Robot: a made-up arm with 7 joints. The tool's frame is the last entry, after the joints. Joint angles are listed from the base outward. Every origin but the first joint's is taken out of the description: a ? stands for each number. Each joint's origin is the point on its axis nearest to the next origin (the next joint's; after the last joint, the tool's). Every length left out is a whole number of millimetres.
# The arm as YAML. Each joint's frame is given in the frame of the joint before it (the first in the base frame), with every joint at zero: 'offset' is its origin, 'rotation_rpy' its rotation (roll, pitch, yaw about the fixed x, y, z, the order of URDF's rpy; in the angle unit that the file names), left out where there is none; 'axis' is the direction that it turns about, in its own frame. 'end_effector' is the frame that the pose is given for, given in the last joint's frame.
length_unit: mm
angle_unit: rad
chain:
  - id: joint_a
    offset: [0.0, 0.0, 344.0]
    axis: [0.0, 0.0, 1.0]
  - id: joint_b
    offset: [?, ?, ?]
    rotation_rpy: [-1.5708, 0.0, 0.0]
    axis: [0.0, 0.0, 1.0]
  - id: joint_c
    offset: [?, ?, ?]
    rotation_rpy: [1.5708, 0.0, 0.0]
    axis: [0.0, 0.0, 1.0]
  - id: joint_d
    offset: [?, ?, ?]
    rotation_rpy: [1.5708, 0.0, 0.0]
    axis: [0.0, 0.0, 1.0]
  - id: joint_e
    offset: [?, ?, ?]
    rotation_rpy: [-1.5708, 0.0, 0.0]
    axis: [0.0, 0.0, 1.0]
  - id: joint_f
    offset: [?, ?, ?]
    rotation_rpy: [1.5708, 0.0, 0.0]
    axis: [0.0, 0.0, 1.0]
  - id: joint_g
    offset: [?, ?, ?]
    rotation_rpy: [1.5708, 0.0, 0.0]
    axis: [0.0, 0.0, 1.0]
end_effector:
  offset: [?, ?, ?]
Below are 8 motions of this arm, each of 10 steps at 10 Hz.
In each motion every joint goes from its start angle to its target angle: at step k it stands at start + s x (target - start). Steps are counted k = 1, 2, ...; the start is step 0. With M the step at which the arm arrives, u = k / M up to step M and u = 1 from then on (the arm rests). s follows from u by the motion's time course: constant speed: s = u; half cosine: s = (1 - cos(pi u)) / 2; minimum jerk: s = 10 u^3 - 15 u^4 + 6 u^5.
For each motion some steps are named. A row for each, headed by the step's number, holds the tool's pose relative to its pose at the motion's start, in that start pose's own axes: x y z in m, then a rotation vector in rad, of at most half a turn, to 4 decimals.
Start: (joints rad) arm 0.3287 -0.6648 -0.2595 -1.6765 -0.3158 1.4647 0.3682
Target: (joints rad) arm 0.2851 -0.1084 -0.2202 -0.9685 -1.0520 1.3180 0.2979
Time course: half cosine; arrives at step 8
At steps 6, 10:
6: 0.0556 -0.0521 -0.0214 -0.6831 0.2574 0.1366
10: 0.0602 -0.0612 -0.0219 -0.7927 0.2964 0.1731

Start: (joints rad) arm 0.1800 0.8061 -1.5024 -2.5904 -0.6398 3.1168 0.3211
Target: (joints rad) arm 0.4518 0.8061 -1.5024 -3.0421 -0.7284 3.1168 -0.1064
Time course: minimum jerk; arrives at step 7
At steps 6, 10:
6: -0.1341 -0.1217 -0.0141 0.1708 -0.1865 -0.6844
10: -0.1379 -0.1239 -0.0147 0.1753 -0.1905 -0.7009

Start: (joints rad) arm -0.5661 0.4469 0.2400 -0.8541 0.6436 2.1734 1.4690
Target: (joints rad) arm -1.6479 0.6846 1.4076 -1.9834 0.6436 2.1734 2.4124
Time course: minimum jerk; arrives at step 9
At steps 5, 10:
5: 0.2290 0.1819 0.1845 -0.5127 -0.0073 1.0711
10: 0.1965 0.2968 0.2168 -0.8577 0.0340 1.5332

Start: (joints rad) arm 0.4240 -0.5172 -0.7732 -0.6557 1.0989 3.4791 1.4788
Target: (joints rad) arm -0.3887 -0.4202 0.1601 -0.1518 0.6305 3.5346 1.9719
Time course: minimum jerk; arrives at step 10
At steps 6, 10:
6: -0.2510 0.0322 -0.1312 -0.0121 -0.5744 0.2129
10: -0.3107 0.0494 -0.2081 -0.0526 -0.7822 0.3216

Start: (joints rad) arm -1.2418 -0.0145 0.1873 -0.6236 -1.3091 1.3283 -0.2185
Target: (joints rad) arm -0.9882 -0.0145 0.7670 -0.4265 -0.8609 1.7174 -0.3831
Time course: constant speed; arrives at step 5
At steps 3, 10:
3: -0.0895 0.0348 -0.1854 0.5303 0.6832 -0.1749
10: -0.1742 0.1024 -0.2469 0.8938 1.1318 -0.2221

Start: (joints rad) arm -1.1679 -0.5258 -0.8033 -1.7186 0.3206 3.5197 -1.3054
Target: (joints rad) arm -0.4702 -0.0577 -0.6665 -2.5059 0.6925 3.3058 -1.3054
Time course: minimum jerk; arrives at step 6
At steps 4, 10:
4: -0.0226 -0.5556 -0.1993 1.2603 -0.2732 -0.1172
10: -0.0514 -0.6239 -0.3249 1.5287 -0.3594 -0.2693

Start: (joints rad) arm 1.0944 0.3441 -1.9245 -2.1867 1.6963 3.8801 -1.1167
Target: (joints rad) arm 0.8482 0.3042 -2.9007 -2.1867 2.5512 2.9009 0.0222
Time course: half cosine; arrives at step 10
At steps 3, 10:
3: 0.0121 0.1024 0.0801 -0.0954 -0.1423 0.5051
10: -0.0538 0.5242 0.1487 0.0032 0.2666 2.5803

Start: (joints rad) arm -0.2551 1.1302 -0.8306 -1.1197 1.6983 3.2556 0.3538
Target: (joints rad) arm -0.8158 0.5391 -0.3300 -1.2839 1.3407 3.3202 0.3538
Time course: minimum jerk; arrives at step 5
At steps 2, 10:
2: 0.0819 -0.0116 -0.0029 -0.0108 0.0671 0.1296
10: 0.2413 -0.0838 -0.0654 0.1097 0.1882 0.3052

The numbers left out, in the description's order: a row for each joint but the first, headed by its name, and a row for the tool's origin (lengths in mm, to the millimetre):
joint_b: 0.0 0.0 0.0
joint_c: 0.0 -220.0 0.0
joint_d: 129.0 0.0 0.0
joint_e: -91.0 425.0 0.0
joint_f: 0.0 0.0 0.0
joint_g: 126.0 0.0 0.0
tool: 0.0 0.0 0.0

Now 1 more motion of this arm.
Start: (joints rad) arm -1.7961 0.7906 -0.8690 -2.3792 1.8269 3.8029 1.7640
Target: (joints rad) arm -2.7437 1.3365 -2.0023 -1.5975 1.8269 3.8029 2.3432
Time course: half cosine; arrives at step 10
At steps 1, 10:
1: -0.0046 -0.0126 0.0130 0.0324 0.0087 0.0426
10: -0.0285 -0.5850 0.0545 1.4237 -0.6169 0.6371

